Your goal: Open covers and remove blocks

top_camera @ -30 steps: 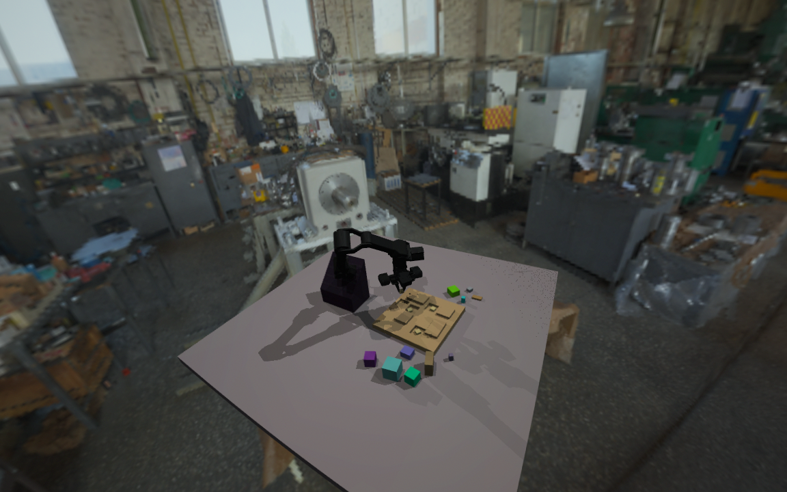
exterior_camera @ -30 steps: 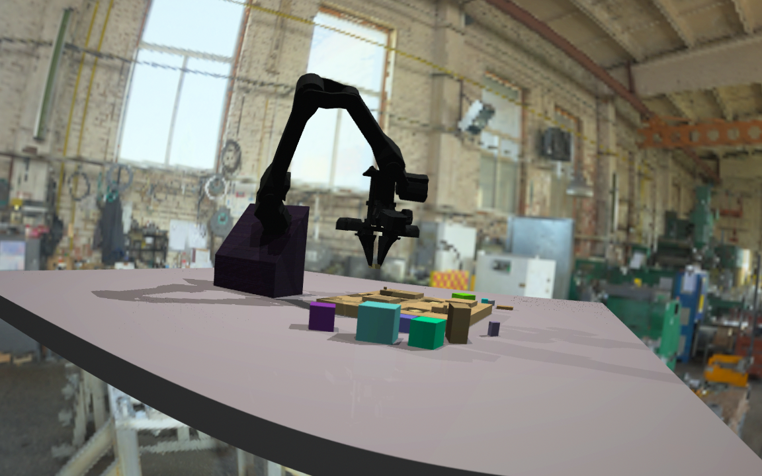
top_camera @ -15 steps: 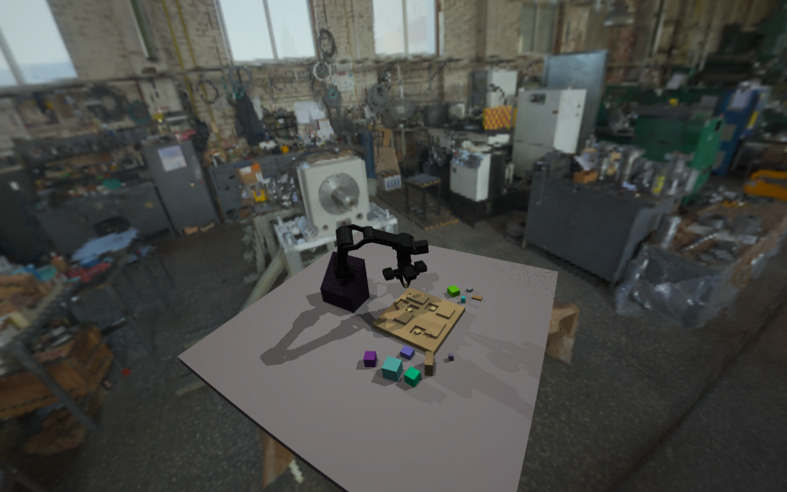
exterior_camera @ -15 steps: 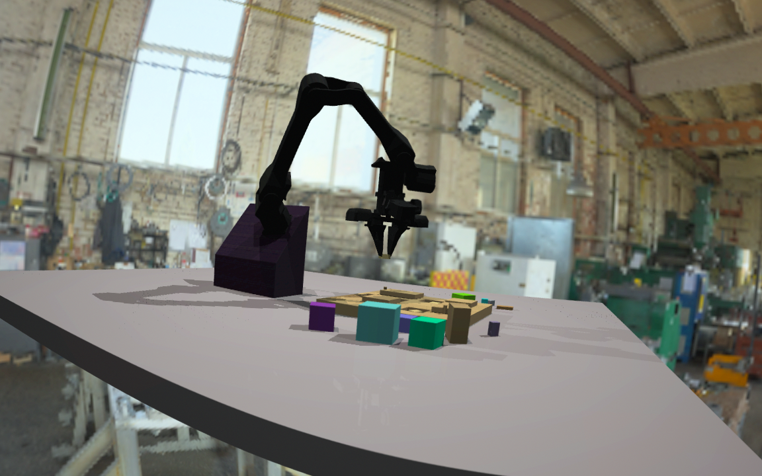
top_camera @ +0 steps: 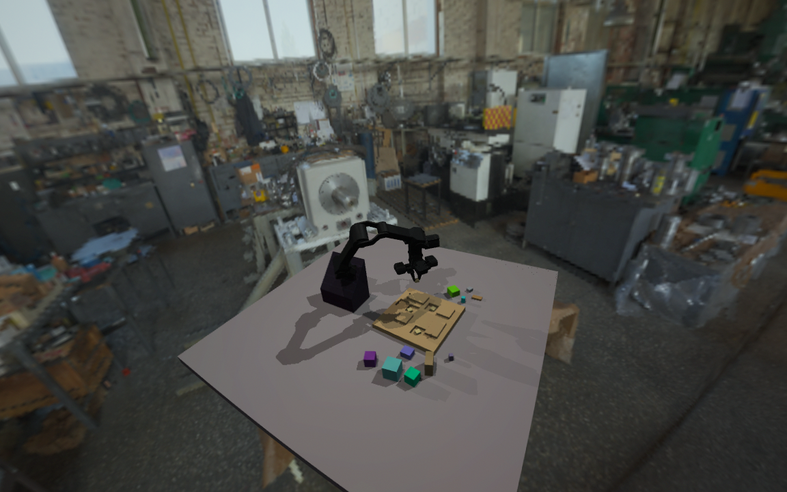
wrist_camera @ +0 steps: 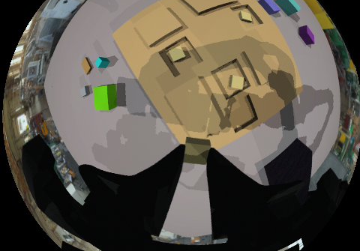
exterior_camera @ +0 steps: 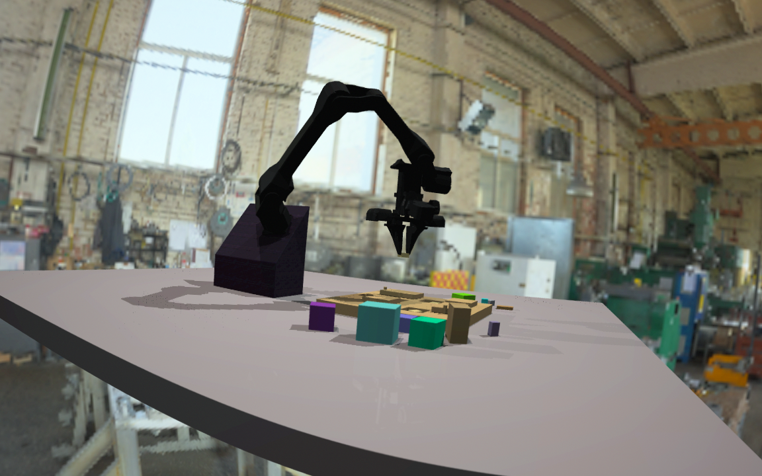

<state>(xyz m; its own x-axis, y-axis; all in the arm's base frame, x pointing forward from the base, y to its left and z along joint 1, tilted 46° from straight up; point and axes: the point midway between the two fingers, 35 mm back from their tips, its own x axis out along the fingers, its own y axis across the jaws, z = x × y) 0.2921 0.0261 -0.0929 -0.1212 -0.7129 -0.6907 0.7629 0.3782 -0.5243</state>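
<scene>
The tan puzzle board is 100 mm to the right of my gripper tip, 100 mm below it and 60 mm ahead of it. From my gripper tip the other things lie so: small grey block 220 mm ahead, 150 mm to the left, 110 mm below; lime block 150 mm ahead, 110 mm to the left, 100 mm below; small teal block 200 mm ahead, 110 mm below, 60 mm to the left.
</scene>
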